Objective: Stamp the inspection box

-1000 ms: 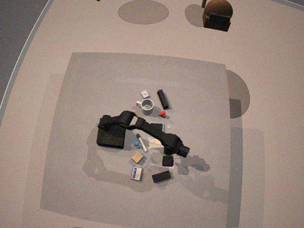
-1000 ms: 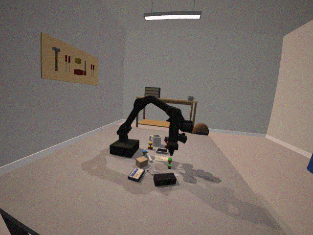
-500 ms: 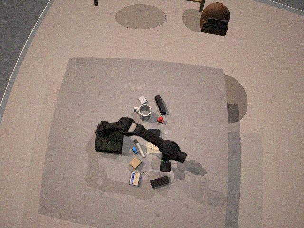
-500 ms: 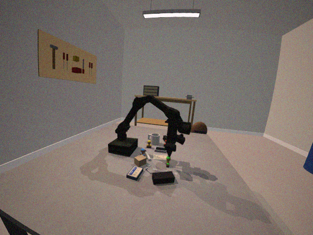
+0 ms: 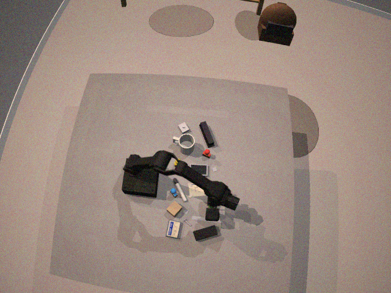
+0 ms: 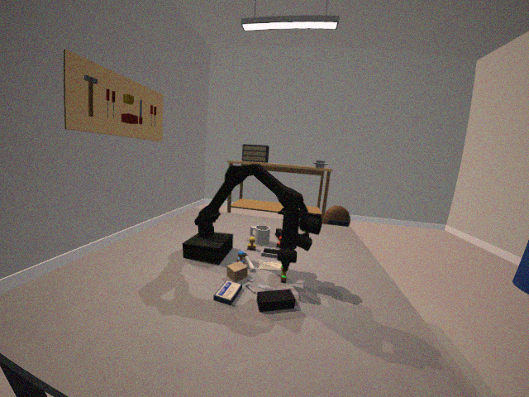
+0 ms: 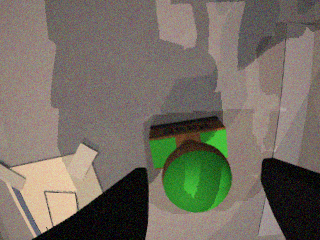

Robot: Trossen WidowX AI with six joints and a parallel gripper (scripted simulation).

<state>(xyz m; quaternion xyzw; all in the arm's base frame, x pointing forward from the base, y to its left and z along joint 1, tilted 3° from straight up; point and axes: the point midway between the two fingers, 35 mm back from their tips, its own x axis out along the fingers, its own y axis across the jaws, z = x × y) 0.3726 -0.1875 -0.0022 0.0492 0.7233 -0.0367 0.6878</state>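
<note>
The dark ink pad is 20 cm to the left of my gripper tip, 5 cm below it and 5 cm behind it. The rest, counted from my gripper tip: black box (14 cm to the right, 4 cm below, 4 cm behind); inspection card (10 cm to the left, 6 cm below, 5 cm behind); cardboard cube (18 cm behind, 3 cm below).
</note>
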